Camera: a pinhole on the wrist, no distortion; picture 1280 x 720 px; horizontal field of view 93.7 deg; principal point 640.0 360.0 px. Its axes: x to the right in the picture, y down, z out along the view. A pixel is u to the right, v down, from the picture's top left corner.
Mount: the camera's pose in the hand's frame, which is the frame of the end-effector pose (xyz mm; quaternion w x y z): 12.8 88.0 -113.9 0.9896 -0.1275 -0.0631 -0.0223
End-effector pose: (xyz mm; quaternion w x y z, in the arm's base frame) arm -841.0 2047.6 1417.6 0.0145 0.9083 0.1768 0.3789
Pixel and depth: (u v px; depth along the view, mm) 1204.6 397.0 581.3
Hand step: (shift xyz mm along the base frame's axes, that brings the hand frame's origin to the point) 747.7 -23.0 13.5
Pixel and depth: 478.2 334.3 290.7
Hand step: 91.5 -159.1 -156.6
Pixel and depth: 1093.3 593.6 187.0
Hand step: 196.1 -137.5 77.7
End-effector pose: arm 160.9 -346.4 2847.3 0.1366 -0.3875 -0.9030 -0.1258
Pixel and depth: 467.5 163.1 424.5
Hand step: 111.9 36.2 -340.3
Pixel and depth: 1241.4 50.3 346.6
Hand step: -252.7 301.6 -183.2
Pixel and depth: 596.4 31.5 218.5
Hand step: 26.5 36.1 -124.0
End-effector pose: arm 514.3 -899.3 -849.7 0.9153 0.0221 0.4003 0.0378
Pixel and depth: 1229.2 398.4 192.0
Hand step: 180.2 157.5 -57.3
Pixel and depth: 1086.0 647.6 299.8
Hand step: 247.2 312.3 -16.7
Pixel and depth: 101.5 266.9 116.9
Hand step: -85.2 93.7 77.6
